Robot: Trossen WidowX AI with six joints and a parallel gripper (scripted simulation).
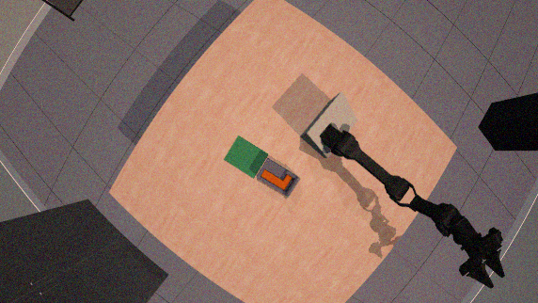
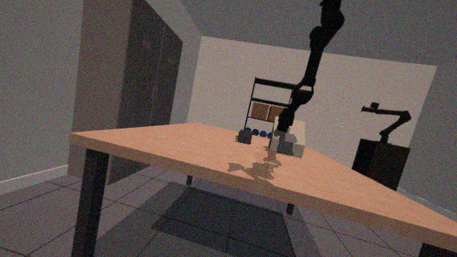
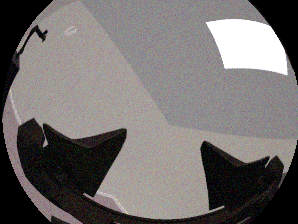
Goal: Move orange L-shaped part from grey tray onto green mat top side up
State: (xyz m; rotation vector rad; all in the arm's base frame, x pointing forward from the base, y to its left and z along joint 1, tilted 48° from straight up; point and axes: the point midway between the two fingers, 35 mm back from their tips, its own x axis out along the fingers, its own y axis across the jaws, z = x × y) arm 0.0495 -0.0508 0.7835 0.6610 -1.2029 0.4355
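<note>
My gripper tip is 700 mm above the orange L-shaped part, 590 mm to the left of it and 200 mm short of it. The rest, counted from my gripper tip: green mat (760 mm below, 750 mm to the right, 230 mm ahead).
</note>
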